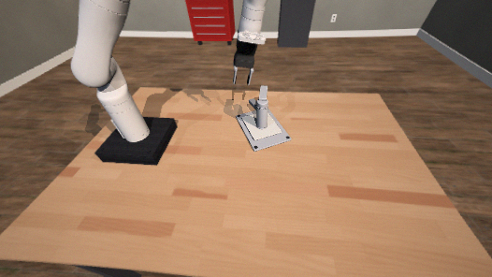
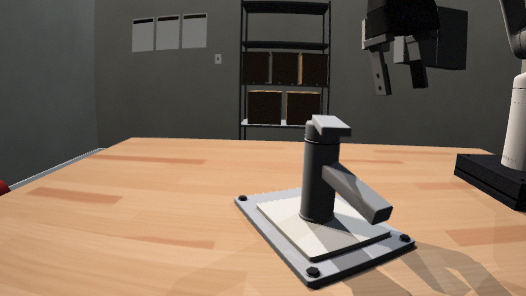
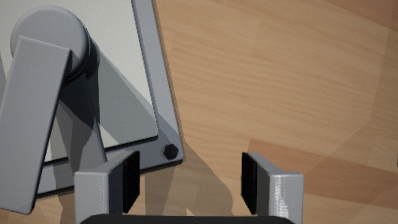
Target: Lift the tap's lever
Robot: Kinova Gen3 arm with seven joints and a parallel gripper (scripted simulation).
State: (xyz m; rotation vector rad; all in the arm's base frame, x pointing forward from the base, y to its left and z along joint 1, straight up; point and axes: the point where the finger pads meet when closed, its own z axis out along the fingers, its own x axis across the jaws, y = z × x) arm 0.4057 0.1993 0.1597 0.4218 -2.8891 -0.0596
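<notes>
My hand is 9 cm short of the lever, 6 cm above it and 1 cm to the right of it. Round my hand: grey tap: 10 cm below, 8 cm ahead, 2 cm to the right.
</notes>
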